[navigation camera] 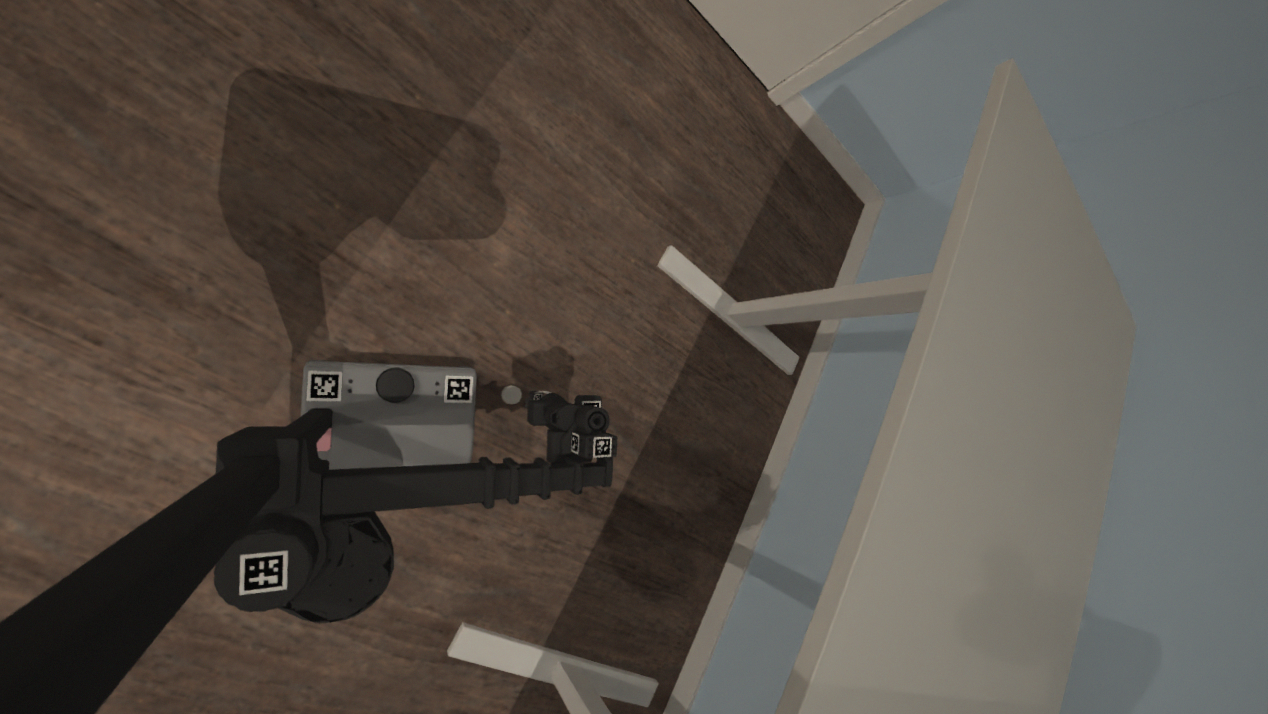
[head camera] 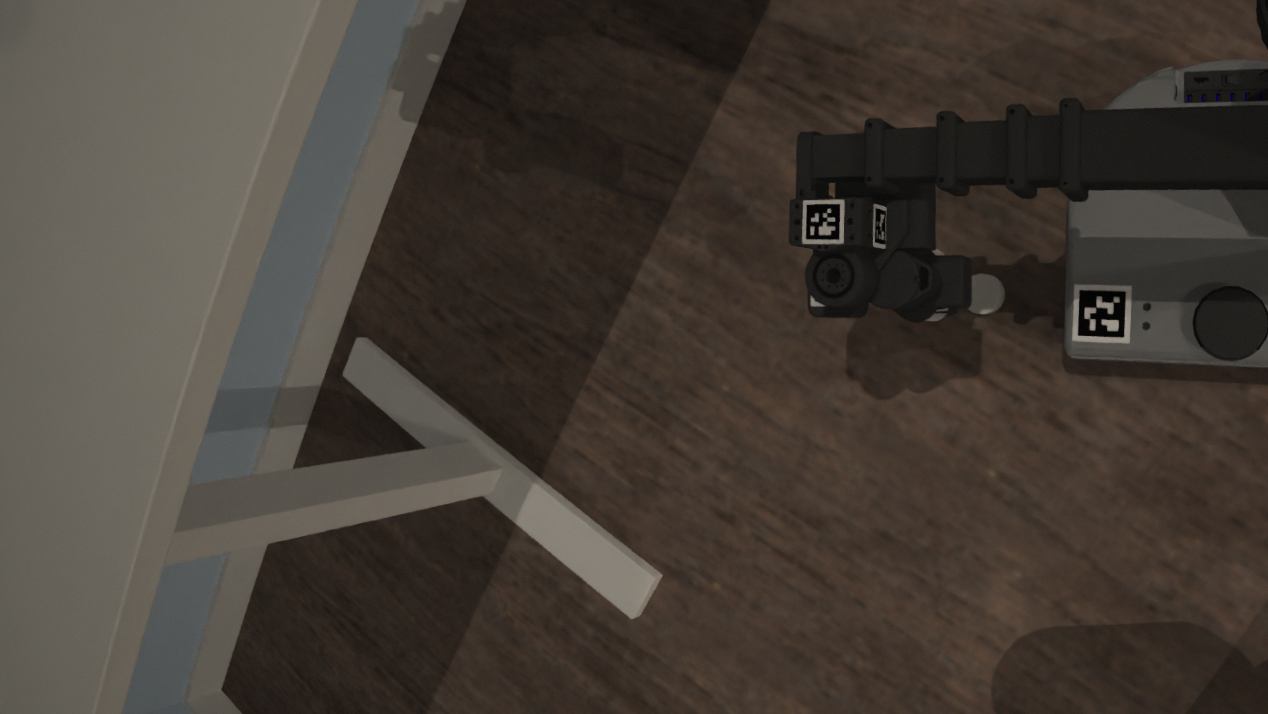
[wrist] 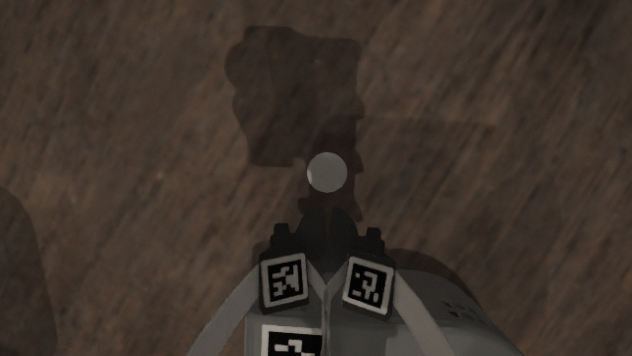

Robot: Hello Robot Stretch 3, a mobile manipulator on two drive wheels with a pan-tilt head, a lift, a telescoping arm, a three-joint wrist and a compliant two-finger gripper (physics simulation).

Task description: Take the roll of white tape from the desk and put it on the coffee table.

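The roll of white tape, a pale round disc, appears to lie flat on the floor between the wrist and the robot's base. My gripper is shut and empty, its dark fingertips almost together. In the wrist view the disc shows beyond the fingertips, apart from them. In the head and navigation views the wrist largely hides the fingers. A long white table, perhaps the desk, stands along the blue wall. I cannot tell for certain which table it is.
The robot's base is close beside the disc. White table feet stick out over the wooden floor. A pale cabinet or panel stands near the wall corner. Shadows of the arm and head fall on the floor.
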